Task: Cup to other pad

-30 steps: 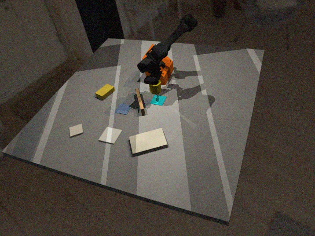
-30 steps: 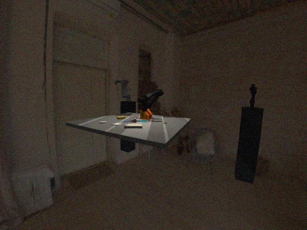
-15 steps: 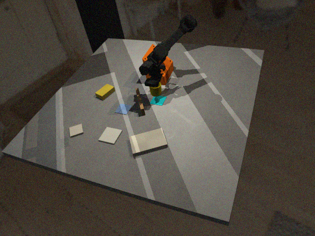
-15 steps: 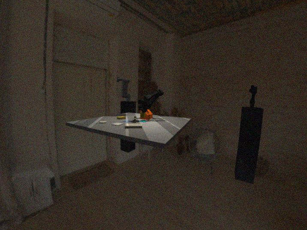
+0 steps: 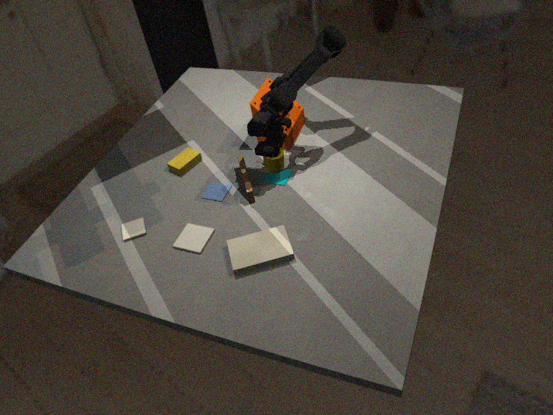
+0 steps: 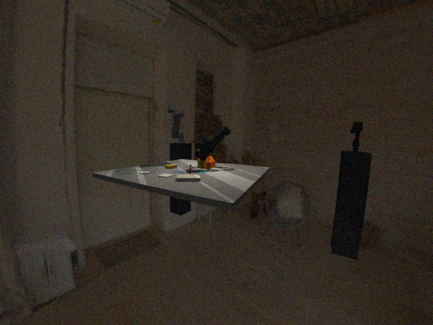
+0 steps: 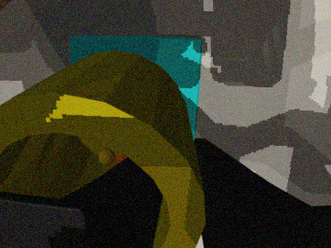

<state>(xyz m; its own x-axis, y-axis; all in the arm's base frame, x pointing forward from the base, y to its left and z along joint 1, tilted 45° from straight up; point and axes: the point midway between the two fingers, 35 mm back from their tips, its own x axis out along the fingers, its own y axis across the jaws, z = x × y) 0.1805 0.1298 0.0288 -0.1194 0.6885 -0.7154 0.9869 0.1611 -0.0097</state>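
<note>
The teal pad lies 3 cm ahead of my gripper tip, 1 cm to the left of it and 8 cm below it. From my gripper tip the other things lie so: orange marble 2 cm ahead, 2 cm to the left, 2 cm below; yellow cup 2 cm ahead; wooden bar 10 cm ahead, 8 cm to the right, 5 cm below.
</note>
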